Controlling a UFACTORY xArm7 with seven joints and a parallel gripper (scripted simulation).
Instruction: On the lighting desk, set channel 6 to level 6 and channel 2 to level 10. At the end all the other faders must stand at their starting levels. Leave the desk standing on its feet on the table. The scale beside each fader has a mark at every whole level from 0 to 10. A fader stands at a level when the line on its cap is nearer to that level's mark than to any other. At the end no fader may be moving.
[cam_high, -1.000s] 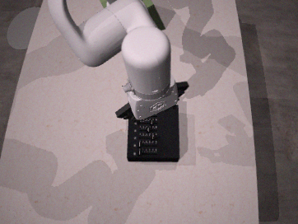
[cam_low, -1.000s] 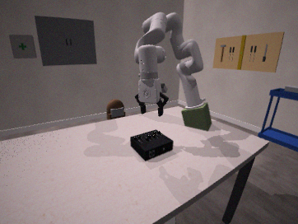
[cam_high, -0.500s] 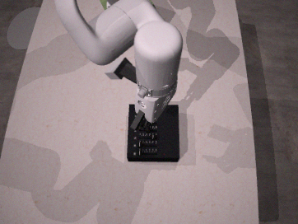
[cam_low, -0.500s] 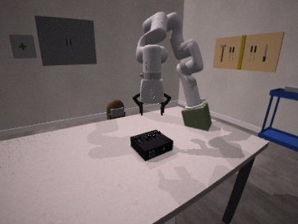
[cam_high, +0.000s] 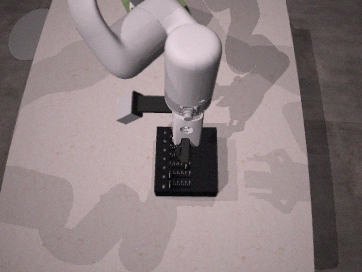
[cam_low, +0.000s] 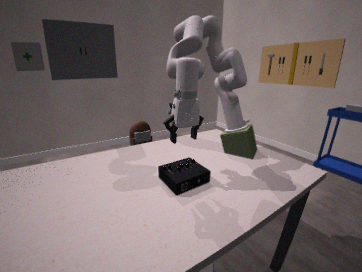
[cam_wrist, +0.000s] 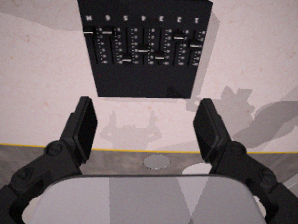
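My gripper is now 30 mm past the channel 2 fader cap, 30 mm to the left of it and 120 mm above it. Round my hand: channel 5 fader cap: 30 mm ahead, 10 mm to the left, 120 mm below; channel 3 fader cap: 20 mm behind, 120 mm below; channel 4 fader cap: 10 mm ahead, 10 mm to the right, 120 mm below.
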